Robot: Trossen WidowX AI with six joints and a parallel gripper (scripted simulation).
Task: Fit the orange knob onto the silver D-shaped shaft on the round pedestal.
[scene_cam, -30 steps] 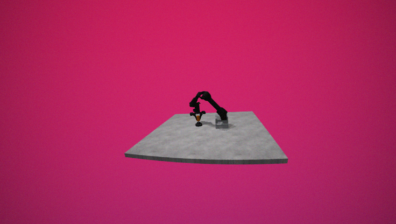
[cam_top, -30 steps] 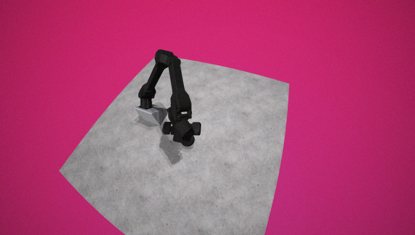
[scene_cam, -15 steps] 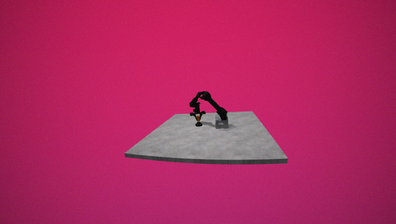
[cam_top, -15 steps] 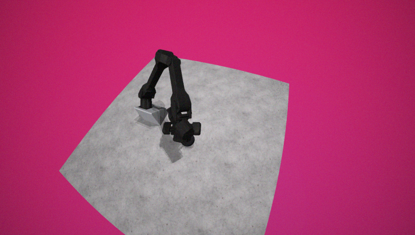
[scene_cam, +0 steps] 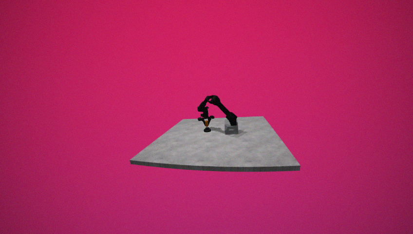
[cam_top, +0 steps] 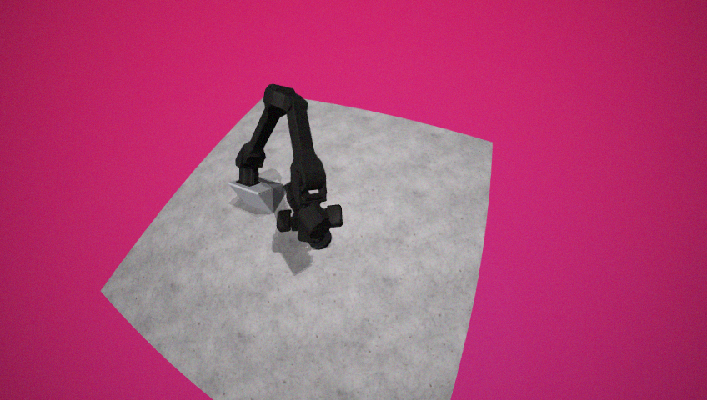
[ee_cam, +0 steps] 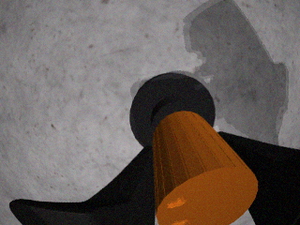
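The orange knob is 30 mm above my gripper tip. The rest, counted from my gripper tip: round dark pedestal: 40 mm below.
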